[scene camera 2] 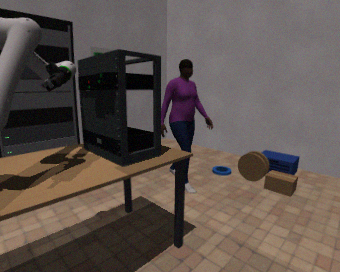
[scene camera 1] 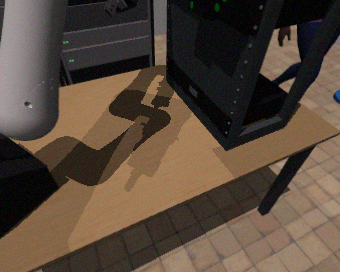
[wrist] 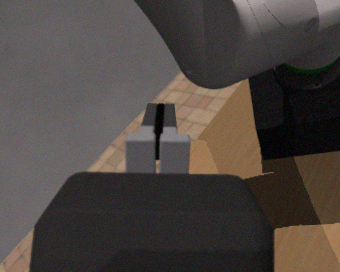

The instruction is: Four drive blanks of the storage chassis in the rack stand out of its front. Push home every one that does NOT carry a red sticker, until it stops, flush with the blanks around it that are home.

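Frame: origin at the arm's base, x right, y ahead, z up, level; centimetres.
Seen in the pictures: gripper, fingertip midpoint: (scene camera 2: 43,86) (scene camera 1: 108,13) (wrist: 160,120); arm's base, link origin: (wrist: 307,58).
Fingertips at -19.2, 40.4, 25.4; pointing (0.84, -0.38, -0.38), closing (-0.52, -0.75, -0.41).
Observation:
Pixels of each thing's top centre, then the offset from my fingertips to it, as dx, dy, dz. "spot": a spot on its surface instead. Level surfaces: height alone.
- rack, surface spot: (scene camera 1: 250,75) spot: +15.8, +35.6, -12.1
- black unit with a small grey label, surface spot: (scene camera 1: 202,100) (scene camera 2: 104,142) spot: -1.5, +29.8, -33.0
- wooden table, surface height: dz -43.9
The rack (scene camera 1: 250,75) (scene camera 2: 121,102) stands upright on the table. A black unit with red and green lights (scene camera 2: 100,80) is high in it, and a black unit with a small grey label (scene camera 1: 202,100) (scene camera 2: 106,143) is at its bottom. The separate drive blanks, how far they stand out and any red sticker cannot be made out; the front is dark and seen at a slant. My gripper (scene camera 2: 47,86) (wrist: 160,120) is shut and empty, its fingertips together. It hangs in the air in front of the rack, about level with its upper part, apart from it.
The wooden table (scene camera 1: 200,165) (scene camera 2: 75,182) carries the rack near its right end. A large dark cabinet (scene camera 1: 107,37) (scene camera 2: 40,117) stands behind. A person in a purple top (scene camera 2: 182,102) stands behind the rack. Boxes (scene camera 2: 281,183) and a blue ring (scene camera 2: 221,173) lie on the floor.

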